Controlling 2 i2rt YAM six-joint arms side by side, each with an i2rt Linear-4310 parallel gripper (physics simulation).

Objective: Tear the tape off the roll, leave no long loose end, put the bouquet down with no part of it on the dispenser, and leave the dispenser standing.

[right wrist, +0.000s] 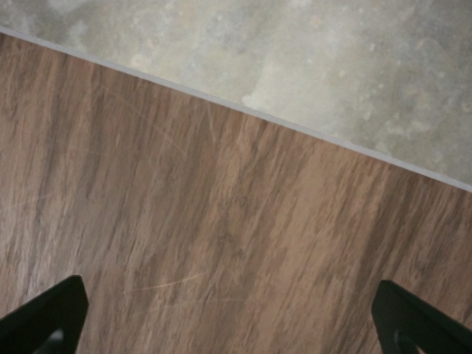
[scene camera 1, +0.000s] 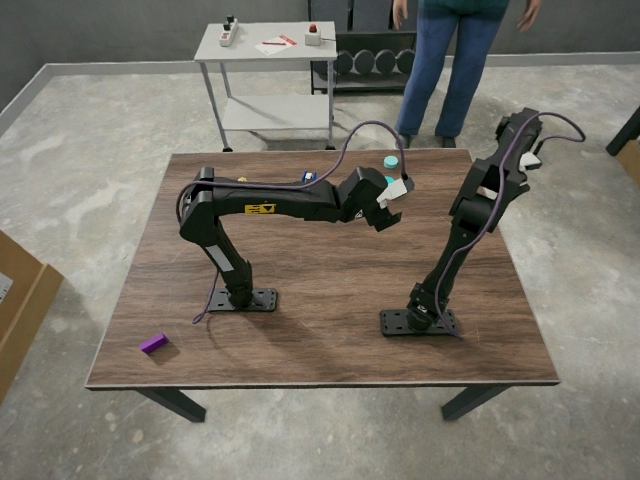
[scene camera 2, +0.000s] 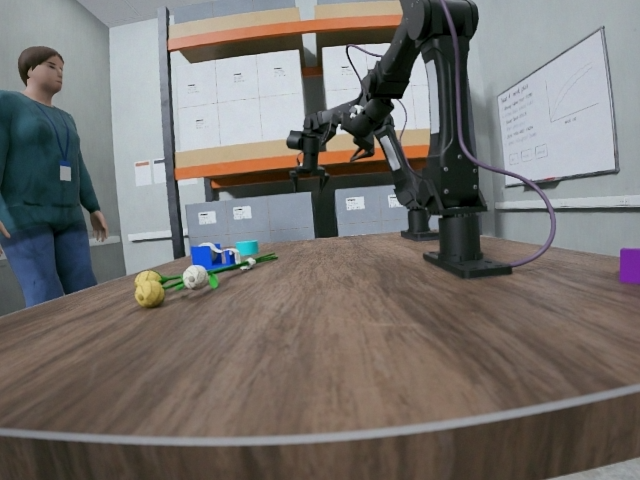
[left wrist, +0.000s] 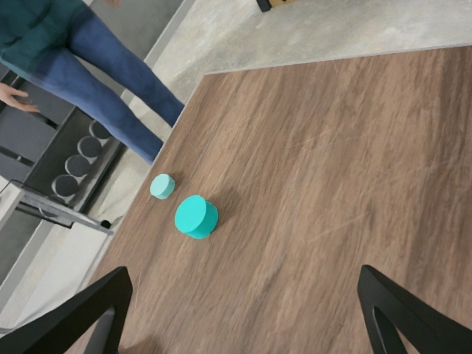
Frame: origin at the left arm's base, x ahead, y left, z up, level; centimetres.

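Where they show: left gripper, fingertip midpoint: point(scene camera 2: 336, 152) point(left wrist: 242, 277); right gripper, fingertip midpoint: point(right wrist: 232, 292) point(scene camera 2: 307, 193); left arm's base, link origin: point(scene camera 1: 241, 300) point(scene camera 2: 460, 264); right arm's base, link origin: point(scene camera 1: 417, 322) point(scene camera 2: 419, 234).
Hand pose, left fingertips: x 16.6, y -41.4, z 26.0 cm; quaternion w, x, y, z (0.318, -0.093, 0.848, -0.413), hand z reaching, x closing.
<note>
Things, the pixels of their top centre, and the offset from my left fingertips. "pt": a spot on its surface instead.
- blue dispenser, top centre: point(scene camera 2: 211, 243) dy +23.8, dx +28.6, dz -20.4 cm
- white tape, top centre: point(scene camera 2: 206, 243) dy +23.4, dx +30.0, dz -20.4 cm
- White wrapping, surface spot: point(scene camera 2: 249, 262) pt dy +26.5, dx +20.0, dz -24.8 cm
- turquoise cylinder, top centre: point(left wrist: 190, 213) point(scene camera 2: 246, 241) dy -4.3, dx +28.3, dz -22.6 cm
- purple block, top centre: point(scene camera 1: 151, 341) dy +62.4, dx -30.2, dz -22.6 cm
The blue dispenser point(scene camera 1: 309, 177) point(scene camera 2: 202, 256) stands on the table, with white tape point(scene camera 2: 210, 247) over its top; a loose end is too small to tell. The bouquet, with yellow flowers point(scene camera 1: 242, 179) point(scene camera 2: 149, 293), a white flower point(scene camera 2: 195, 277) and green stems, lies on the table. White wrapping point(scene camera 2: 249, 262) shows on the stems. In scene camera 2 the stems pass in front of the dispenser; contact cannot be told. The left arm hides them in scene camera 1. My left gripper point(left wrist: 242, 277) is open and empty above the table. My right gripper point(right wrist: 232, 292) point(scene camera 2: 308, 180) is open and empty, raised at the right.
A turquoise cylinder point(left wrist: 196, 217) point(scene camera 2: 247, 247) and a smaller pale one point(scene camera 1: 390, 162) point(left wrist: 162, 186) stand near the table's far edge. A purple block point(scene camera 1: 154, 343) point(scene camera 2: 630, 266) lies at the near left in scene camera 1. A person point(scene camera 1: 454, 56) stands behind the table.
</note>
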